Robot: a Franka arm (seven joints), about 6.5 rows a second.
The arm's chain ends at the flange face. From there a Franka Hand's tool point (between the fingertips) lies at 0.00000 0.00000 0.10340 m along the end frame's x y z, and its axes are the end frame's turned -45 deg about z.
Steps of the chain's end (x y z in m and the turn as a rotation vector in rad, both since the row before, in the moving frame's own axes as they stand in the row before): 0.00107 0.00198 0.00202 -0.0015 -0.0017 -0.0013; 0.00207 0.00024 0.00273 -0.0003 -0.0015 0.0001; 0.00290 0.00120 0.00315 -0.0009 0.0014 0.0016; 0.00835 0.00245 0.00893 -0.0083 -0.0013 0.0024; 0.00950 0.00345 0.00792 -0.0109 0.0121 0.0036; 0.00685 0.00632 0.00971 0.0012 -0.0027 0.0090; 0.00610 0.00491 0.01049 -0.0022 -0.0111 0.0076; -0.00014 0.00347 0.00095 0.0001 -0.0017 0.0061
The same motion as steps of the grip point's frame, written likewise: -0.00088 0.00214 0.00202 0.0001 -0.0023 -0.0013; 0.00116 0.00155 0.00273 0.0008 -0.0013 0.0001; 0.00124 0.00307 0.00315 -0.0016 0.0004 0.0016; 0.00347 0.00815 0.00893 -0.0049 -0.0068 0.0024; 0.00436 0.01084 0.00791 -0.0163 0.0008 0.0036; 0.00027 0.00903 0.00971 0.0028 -0.0011 0.0090; -0.00013 0.00713 0.01048 0.0063 -0.0094 0.0076; -0.00267 0.00222 0.00095 0.0013 -0.0011 0.0061
